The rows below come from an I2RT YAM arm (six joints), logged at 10 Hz.
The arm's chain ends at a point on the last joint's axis. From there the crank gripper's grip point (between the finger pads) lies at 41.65 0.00 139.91 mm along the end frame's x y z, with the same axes.
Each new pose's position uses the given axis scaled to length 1; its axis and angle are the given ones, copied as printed.
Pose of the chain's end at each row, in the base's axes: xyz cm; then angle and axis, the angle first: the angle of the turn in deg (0 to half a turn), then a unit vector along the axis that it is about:
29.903, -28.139, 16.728, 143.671, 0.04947, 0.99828, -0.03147
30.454, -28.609, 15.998, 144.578, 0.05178, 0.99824, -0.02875
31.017, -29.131, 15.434, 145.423, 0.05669, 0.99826, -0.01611
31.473, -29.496, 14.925, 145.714, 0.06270, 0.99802, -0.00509
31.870, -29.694, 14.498, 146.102, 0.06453, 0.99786, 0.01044
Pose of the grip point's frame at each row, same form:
34.801, -29.049, 3.007, 143.671, 0.04947, 0.99828, -0.03147
35.137, -29.436, 2.197, 144.578, 0.05178, 0.99824, -0.02875
35.515, -29.600, 1.554, 145.423, 0.05669, 0.99826, -0.01611
35.919, -29.656, 1.022, 145.714, 0.06270, 0.99802, -0.00509
36.248, -29.416, 0.575, 146.102, 0.06453, 0.99786, 0.01044

